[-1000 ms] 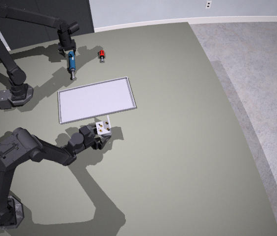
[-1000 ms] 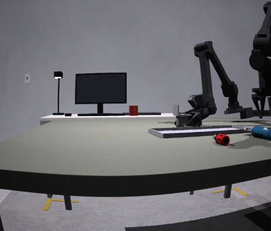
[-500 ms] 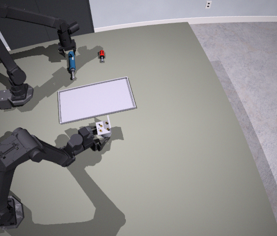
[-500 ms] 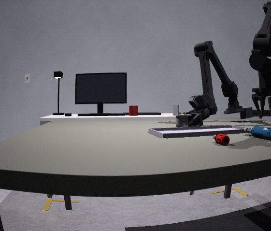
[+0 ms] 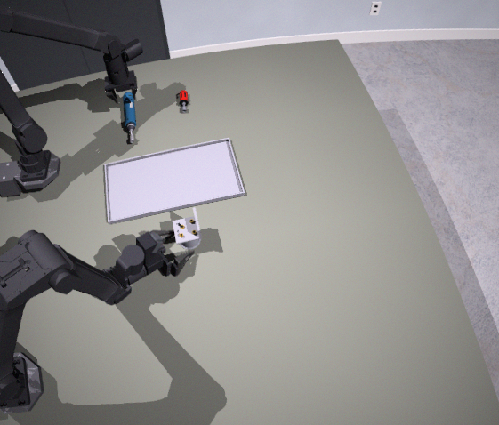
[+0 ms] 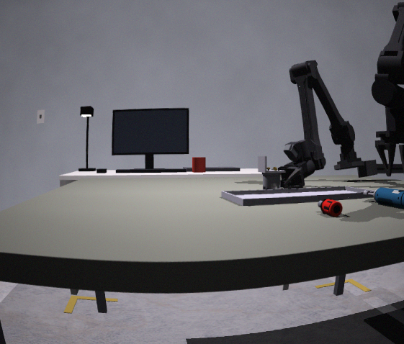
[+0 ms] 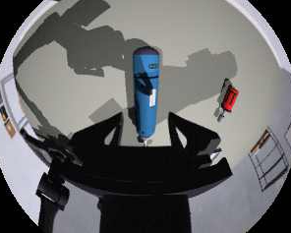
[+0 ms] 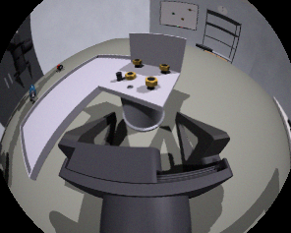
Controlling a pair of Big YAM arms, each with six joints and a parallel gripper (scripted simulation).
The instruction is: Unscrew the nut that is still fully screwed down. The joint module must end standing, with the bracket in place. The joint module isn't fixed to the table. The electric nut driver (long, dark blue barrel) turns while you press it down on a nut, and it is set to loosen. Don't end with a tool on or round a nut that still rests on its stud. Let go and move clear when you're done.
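My right gripper is now 50 mm below the bracket, 20 mm to the right of it and 20 mm short of it. Round my right hand: socket tip (410 mm to the left, 160 mm behind); short red-handled tool (560 mm to the left, 30 mm ahead); shallow white tray (230 mm to the left, 30 mm behind, 10 mm below).
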